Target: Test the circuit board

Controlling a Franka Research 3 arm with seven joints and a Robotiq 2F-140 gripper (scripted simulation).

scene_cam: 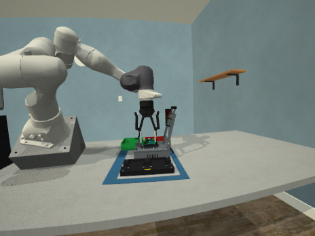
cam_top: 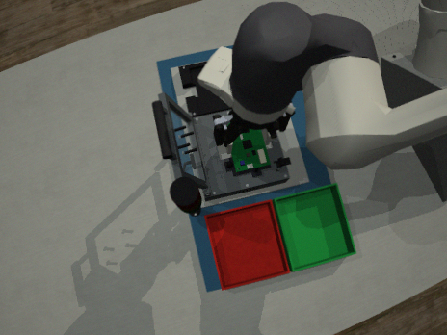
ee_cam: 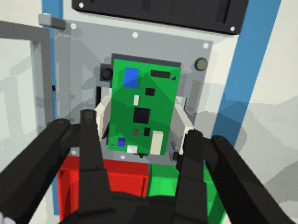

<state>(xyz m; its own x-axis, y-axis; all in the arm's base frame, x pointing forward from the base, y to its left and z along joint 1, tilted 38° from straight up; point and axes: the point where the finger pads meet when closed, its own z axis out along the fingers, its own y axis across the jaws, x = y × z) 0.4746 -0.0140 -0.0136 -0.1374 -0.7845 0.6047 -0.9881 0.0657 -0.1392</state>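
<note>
The green circuit board is 2 cm below my hand. Also, from my hand: latch hook (5 cm behind, 6 cm to the left, 2 cm below); clear lid (12 cm ahead, 2 cm to the right, 8 cm above); tester plate (1 cm ahead, 4 cm below).
</note>
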